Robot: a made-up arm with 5 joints. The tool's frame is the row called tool.
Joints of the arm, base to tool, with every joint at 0 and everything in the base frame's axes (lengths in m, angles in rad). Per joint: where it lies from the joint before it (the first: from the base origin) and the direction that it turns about. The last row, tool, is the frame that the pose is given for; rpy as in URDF.
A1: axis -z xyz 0.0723 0 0.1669
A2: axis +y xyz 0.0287 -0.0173 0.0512
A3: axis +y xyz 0.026 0 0.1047
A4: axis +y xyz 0.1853 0 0.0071
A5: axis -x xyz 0.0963 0.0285 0
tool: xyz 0 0 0 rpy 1.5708 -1.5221 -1.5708
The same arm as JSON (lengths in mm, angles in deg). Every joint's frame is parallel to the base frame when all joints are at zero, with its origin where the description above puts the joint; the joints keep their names.
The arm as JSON. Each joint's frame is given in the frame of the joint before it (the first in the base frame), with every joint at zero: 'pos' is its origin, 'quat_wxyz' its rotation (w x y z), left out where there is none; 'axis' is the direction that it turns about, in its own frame. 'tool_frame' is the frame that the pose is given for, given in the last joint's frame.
{
  "length_unit": "mm",
  "angle_unit": "deg",
  "joints": [
    {
      "joint": "A1",
      "pos": [
        72.3,
        0.0,
        166.9
      ],
      "axis": "-z"
    },
    {
      "joint": "A2",
      "pos": [
        28.7,
        -17.3,
        51.2
      ],
      "axis": "+y"
    },
    {
      "joint": "A3",
      "pos": [
        26.0,
        0.0,
        104.7
      ],
      "axis": "+y"
    },
    {
      "joint": "A4",
      "pos": [
        185.3,
        0.0,
        7.1
      ],
      "axis": "+y"
    },
    {
      "joint": "A5",
      "pos": [
        96.3,
        28.5,
        0.0
      ],
      "axis": "-x"
    }
  ],
  "tool_frame": {
    "pos": [
      0.0,
      0.0,
      0.0
    ],
    "quat_wxyz": [
      0.706897,
      0.017215,
      -0.706897,
      -0.017215
    ]
  }
}

